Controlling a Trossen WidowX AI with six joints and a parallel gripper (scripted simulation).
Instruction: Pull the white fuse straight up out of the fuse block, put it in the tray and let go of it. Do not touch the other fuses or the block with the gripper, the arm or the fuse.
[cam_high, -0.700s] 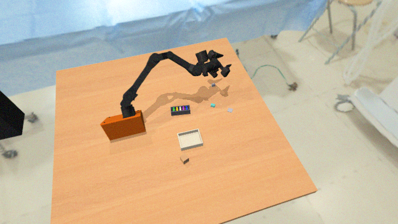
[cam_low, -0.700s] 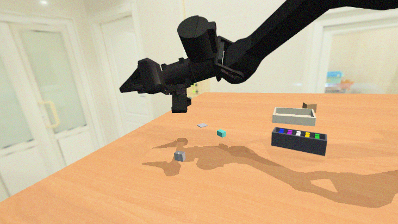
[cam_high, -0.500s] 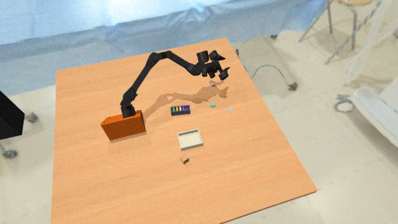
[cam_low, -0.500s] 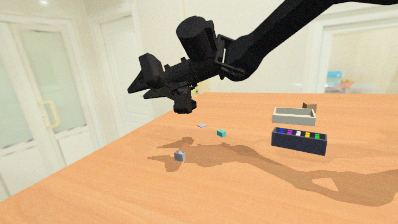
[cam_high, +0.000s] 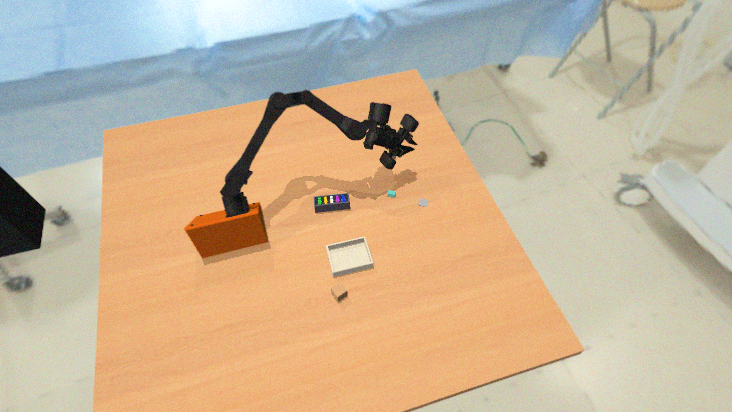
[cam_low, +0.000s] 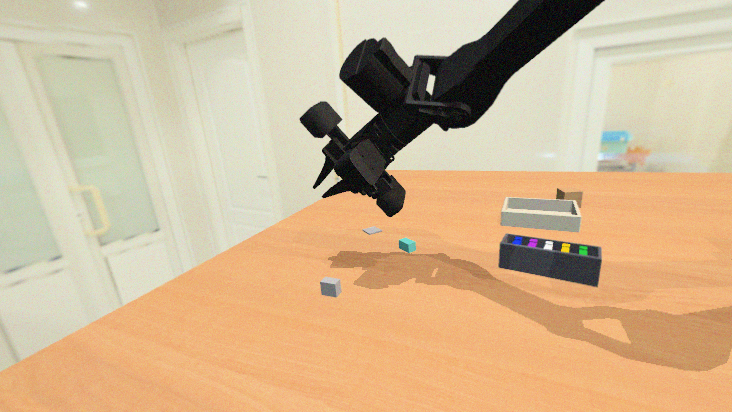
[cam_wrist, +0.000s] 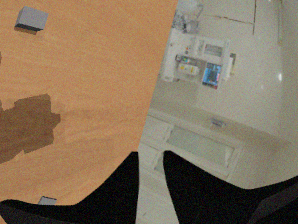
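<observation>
Right now my gripper tip is 320 mm past the white fuse, 80 mm to the left of it and 100 mm above it. Round my gripper tip: flat grey tile 10 mm behind, 150 mm to the right, 120 mm below; grey cube 50 mm behind, 80 mm to the left, 110 mm below; teal cube 110 mm behind, 90 mm to the right, 120 mm below.
</observation>
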